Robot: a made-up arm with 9 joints.
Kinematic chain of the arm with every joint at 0, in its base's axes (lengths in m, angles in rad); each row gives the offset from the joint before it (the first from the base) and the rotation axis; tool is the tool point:
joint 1: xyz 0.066 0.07 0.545 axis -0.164 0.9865 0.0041
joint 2: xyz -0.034 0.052 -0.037 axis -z
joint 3: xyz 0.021 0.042 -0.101 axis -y
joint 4: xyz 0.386 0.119 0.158 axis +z
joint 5: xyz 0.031 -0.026 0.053 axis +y
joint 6: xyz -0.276 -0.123 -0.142 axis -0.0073 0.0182 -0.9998
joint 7: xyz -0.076 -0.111 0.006 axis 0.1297 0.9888 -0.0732
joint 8: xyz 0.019 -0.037 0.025 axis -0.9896 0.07 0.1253
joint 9: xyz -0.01 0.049 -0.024 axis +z
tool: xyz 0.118 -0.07 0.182
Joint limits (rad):
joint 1: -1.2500..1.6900
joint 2: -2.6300..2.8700
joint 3: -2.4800..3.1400
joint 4: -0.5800..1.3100
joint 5: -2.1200..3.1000
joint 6: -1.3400..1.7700
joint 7: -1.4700..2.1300
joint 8: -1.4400..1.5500
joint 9: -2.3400..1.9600
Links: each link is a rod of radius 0.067 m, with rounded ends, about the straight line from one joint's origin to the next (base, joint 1, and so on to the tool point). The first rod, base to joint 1, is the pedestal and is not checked.
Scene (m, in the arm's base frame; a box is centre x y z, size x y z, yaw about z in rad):
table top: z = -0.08
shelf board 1: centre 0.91 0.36 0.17 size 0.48 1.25 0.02 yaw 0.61
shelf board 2: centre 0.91 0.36 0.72 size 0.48 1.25 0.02 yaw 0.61
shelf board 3: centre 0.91 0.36 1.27 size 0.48 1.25 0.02 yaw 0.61
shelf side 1: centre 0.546 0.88 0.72 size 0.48 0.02 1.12 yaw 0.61
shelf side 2: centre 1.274 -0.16 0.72 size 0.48 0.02 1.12 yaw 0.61
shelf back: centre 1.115 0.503 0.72 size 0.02 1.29 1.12 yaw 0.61
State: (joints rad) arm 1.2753 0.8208 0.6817 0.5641 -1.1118 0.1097 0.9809 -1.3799 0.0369
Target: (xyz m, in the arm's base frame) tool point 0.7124 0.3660 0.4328
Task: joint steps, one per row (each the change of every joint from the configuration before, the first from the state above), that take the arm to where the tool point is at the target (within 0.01 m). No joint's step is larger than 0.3 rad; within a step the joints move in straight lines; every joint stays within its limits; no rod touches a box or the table.
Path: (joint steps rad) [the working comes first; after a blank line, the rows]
Joints at the target: 1.6297 0.7204 1.5304 1.1169 -1.3243 -0.4721 0.9386 -1.1009 0.2708
Straight joint move there: clear.

1: 0.1181 -0.0335 0.2829 0.1843 -0.0708 -0.1939 -0.0141 0.0930 0.0780
2: 0.1182 -0.0335 0.2829 0.1842 -0.0709 -0.1940 -0.0141 0.0930 0.0779
3: 0.1181 -0.0334 0.2829 0.1843 -0.0708 -0.1939 -0.0141 0.0930 0.0780

